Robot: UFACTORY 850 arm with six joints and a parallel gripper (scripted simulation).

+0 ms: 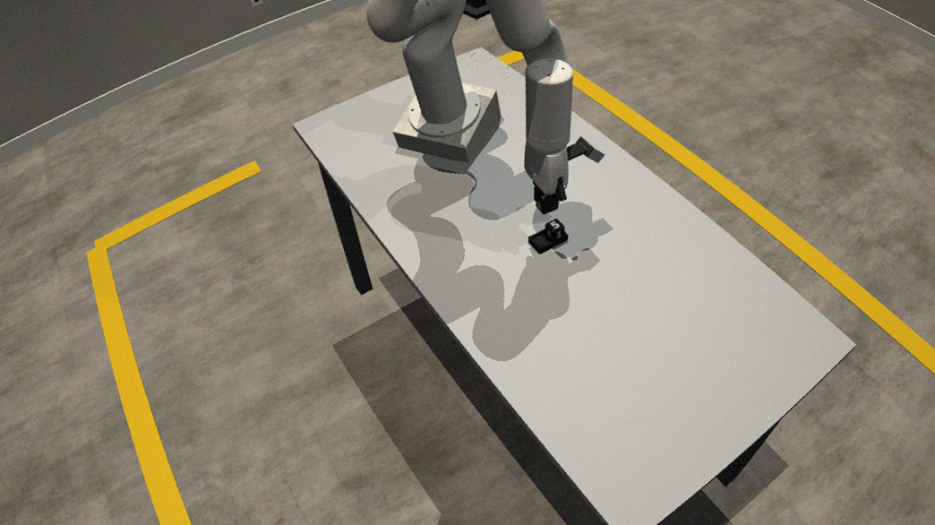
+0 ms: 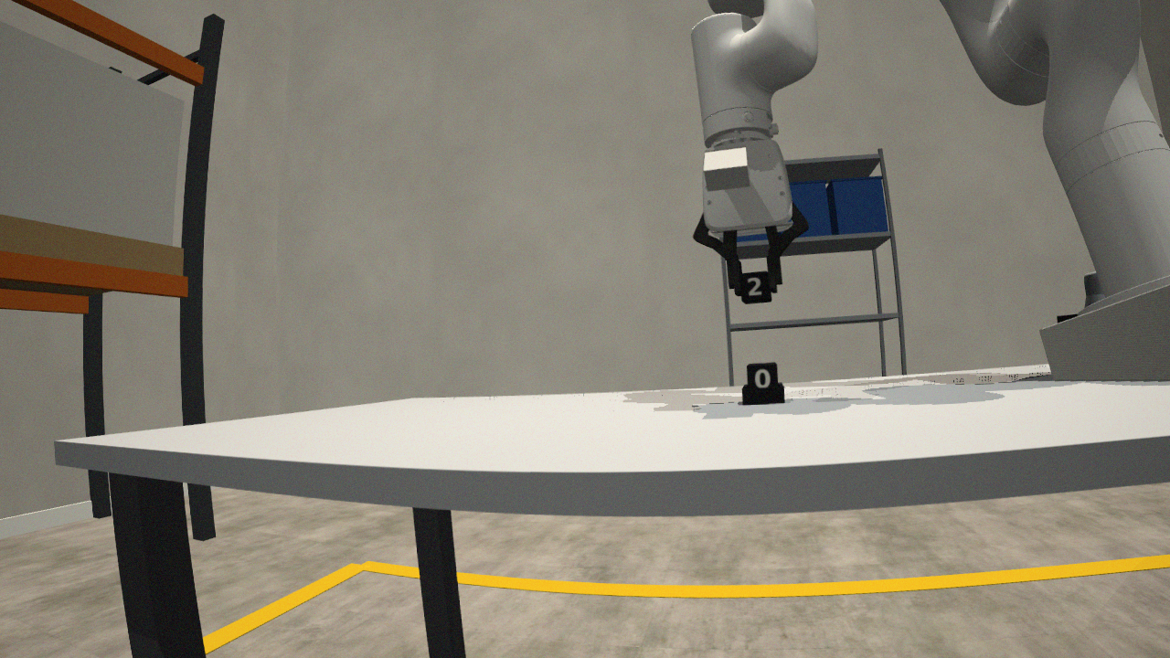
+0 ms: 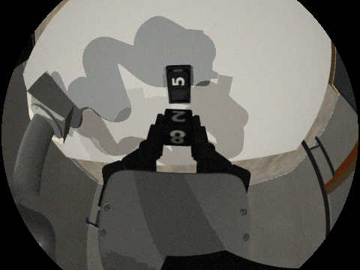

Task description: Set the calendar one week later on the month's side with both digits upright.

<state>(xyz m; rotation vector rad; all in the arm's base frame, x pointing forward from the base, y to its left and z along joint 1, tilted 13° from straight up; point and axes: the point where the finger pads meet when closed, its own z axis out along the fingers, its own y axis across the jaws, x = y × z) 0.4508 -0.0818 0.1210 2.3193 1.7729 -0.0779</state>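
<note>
Right now my hand is 130 mm above the black tray and 10 mm to the right of it. Also, from my hand: black cube (10 mm below).
</note>
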